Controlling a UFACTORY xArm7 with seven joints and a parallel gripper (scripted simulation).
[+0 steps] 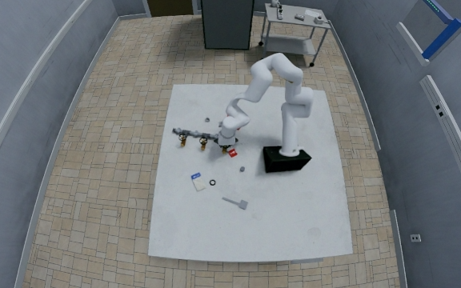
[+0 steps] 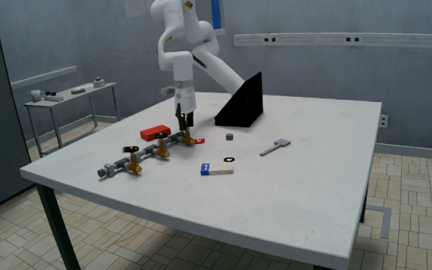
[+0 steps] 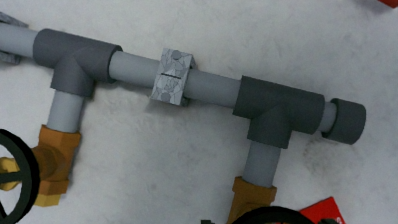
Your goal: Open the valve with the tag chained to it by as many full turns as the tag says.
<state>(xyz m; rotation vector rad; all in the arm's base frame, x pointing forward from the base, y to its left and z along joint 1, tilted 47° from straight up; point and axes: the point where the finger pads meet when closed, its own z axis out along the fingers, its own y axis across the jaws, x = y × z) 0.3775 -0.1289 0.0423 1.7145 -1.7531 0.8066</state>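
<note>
The red tag lies 90 mm below my hand, 40 mm behind it and 30 mm to the left of it. The rest, counted from my hand: white box 200 mm to the left, 190 mm ahead, 90 mm below; then red block 210 mm to the right, 80 mm below, 80 mm behind; then grey flat tool 360 mm to the left, 90 mm below, 30 mm behind.
</note>
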